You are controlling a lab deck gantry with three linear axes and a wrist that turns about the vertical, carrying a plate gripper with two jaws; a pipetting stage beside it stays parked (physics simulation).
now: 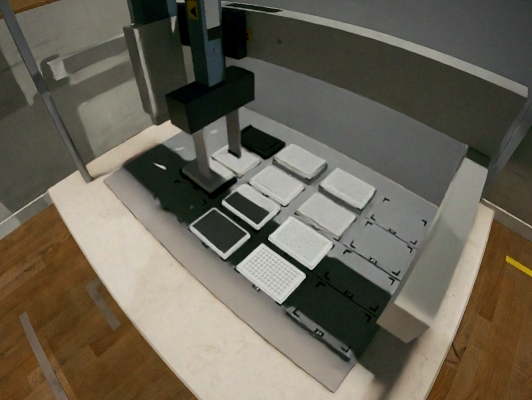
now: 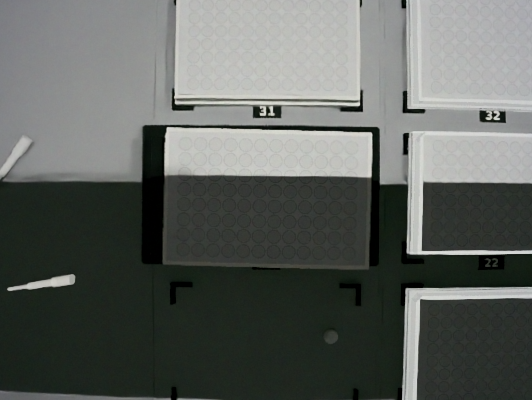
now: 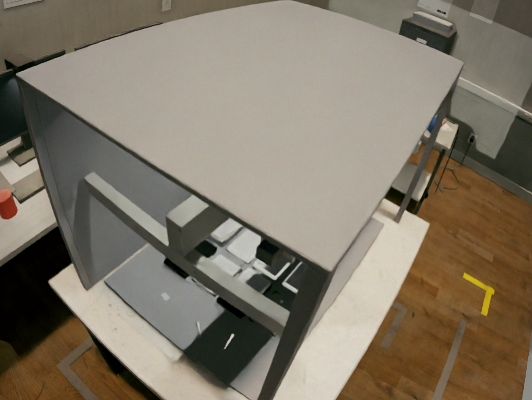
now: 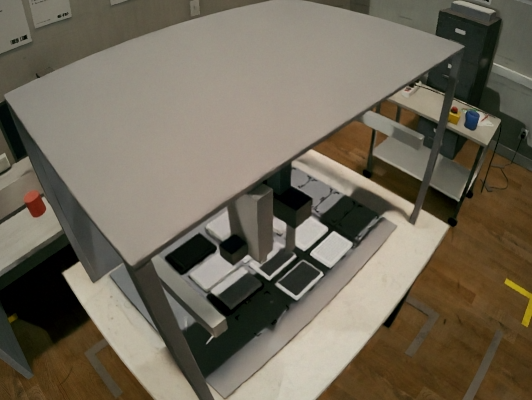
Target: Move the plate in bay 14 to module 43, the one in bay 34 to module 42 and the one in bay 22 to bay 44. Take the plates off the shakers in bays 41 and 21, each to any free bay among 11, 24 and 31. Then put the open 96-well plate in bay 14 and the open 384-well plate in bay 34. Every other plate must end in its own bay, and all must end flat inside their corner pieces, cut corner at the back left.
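Frame: origin at the robot's base, x left, y back, z up, level; metres.
Where they show: gripper, fingertip midpoint: [image 1: 221, 164] [image 4: 278, 242]; robot's base at its link origin: [image 1: 154, 197] [image 3: 274, 335] [image 4: 257, 335].
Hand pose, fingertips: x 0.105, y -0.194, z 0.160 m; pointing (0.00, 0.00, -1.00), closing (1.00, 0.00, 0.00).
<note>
Each offset is from my fingertips to the top centre of the thing. "*": to the spot under its first point.
My gripper [image 1: 220, 162] hangs above the plates, its two jaws apart with no plate between them. The shaker at 41 {dx +0.260, dy +0.134, dz -0.129 m} [image 1: 262, 141] [image 4: 190, 253] is bare. A plate {dx +0.152, dy +0.130, dz -0.145 m} [image 1: 242, 164] [image 2: 267, 50] sits in bay 31. Another plate {dx +0.044, dy +0.129, dz -0.123 m} [image 2: 267, 200] [image 4: 235, 290] lies on the shaker at 21. Bay 22 holds a plate {dx +0.049, dy -0.034, dz -0.143 m} [image 1: 245, 206] [image 2: 475, 215]. Plates stand at 42 {dx +0.259, dy -0.034, dz -0.127 m} [image 1: 300, 160] and 43 {dx +0.259, dy -0.198, dz -0.127 m} [image 1: 347, 186]. The open 96-well plate {dx -0.062, dy -0.198, dz -0.145 m} [image 1: 270, 272] is in bay 13; a fine-welled plate {dx +0.045, dy -0.198, dz -0.145 m} [image 1: 300, 242] is in bay 23. Bays 14, 24, 34 and 44 are empty. Cut corners are unclear.
Other plates stand in bays 12 {dx -0.062, dy -0.034, dz -0.145 m} [image 1: 220, 232] [image 2: 475, 350], 32 [image 1: 276, 185] [image 2: 475, 55] and 33 {dx +0.152, dy -0.198, dz -0.145 m} [image 1: 326, 215]. Bay 11 holds a small disc {dx -0.054, dy +0.083, dz -0.156 m} [image 2: 330, 336]. Two loose pipette tips {* dx +0.077, dy +0.305, dz -0.154 m} [image 2: 20, 150] {* dx -0.017, dy +0.289, dz -0.155 m} [image 2: 42, 282] lie left of the bays. A grey beam [image 1: 440, 245] borders the right side.
</note>
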